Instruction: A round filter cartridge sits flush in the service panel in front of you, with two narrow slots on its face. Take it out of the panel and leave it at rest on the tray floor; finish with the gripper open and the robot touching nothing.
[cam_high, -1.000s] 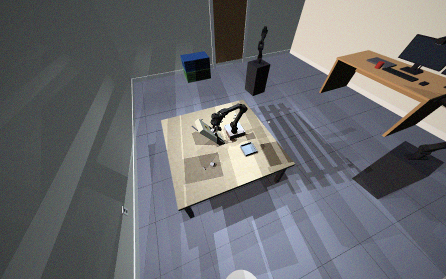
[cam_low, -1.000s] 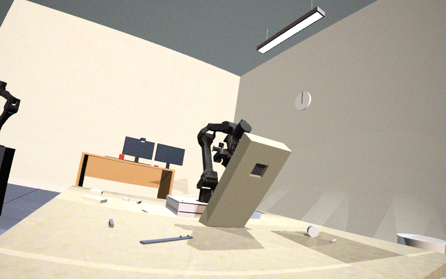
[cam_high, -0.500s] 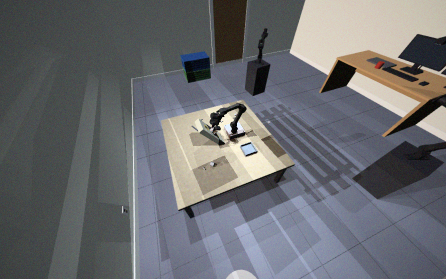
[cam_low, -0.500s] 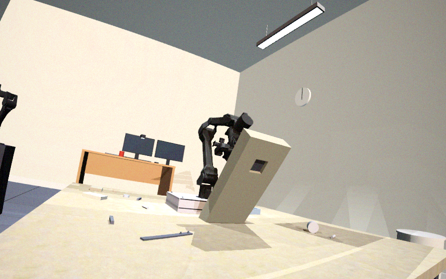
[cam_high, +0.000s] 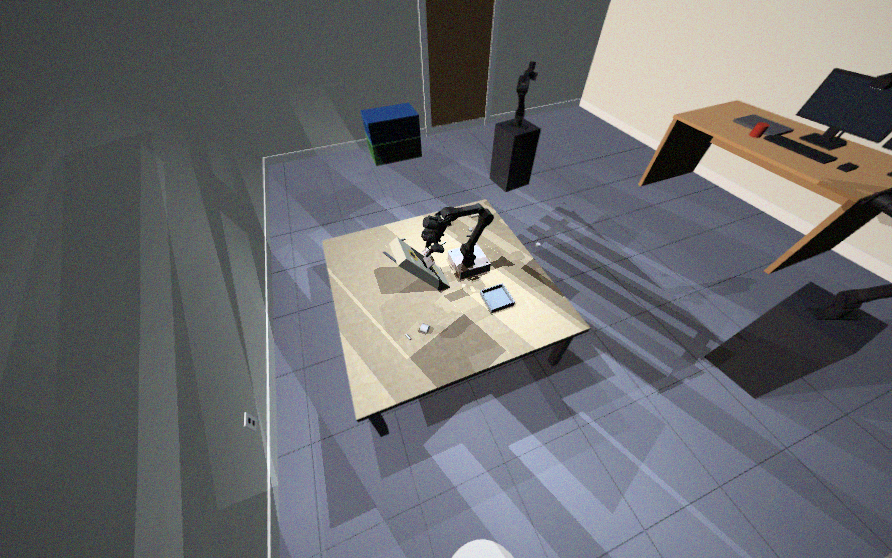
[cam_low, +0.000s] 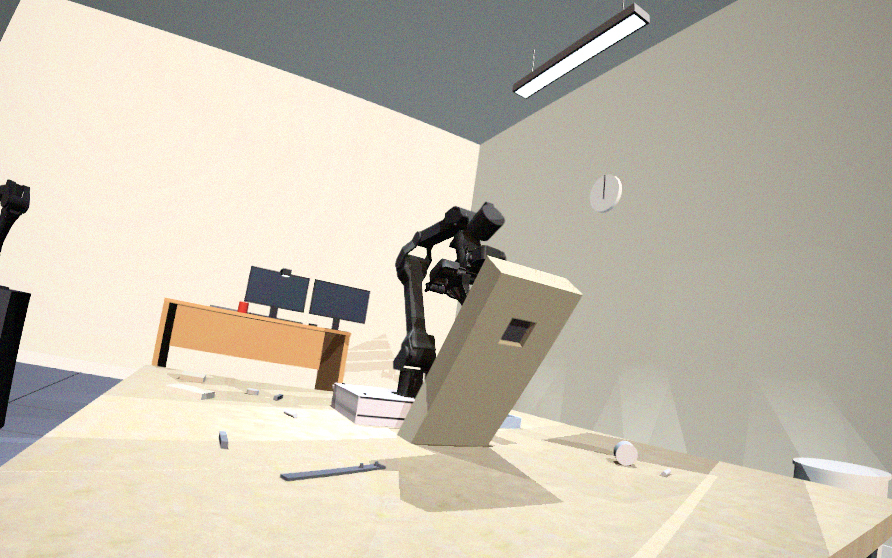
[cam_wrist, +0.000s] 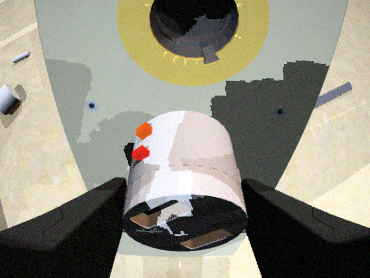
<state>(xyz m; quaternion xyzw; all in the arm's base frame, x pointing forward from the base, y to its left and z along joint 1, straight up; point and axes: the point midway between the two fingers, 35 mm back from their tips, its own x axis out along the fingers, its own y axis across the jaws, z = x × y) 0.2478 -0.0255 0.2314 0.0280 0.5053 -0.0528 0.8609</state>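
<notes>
Right now my gripper tip is 32 cm to the right of the blue-floored tray, 29 cm past it and 26 cm above it. Also, from my gripper tip: service panel (8 cm below, 5 cm ahead, 1 cm to the right); round filter cartridge (right at my gripper tip).
</notes>
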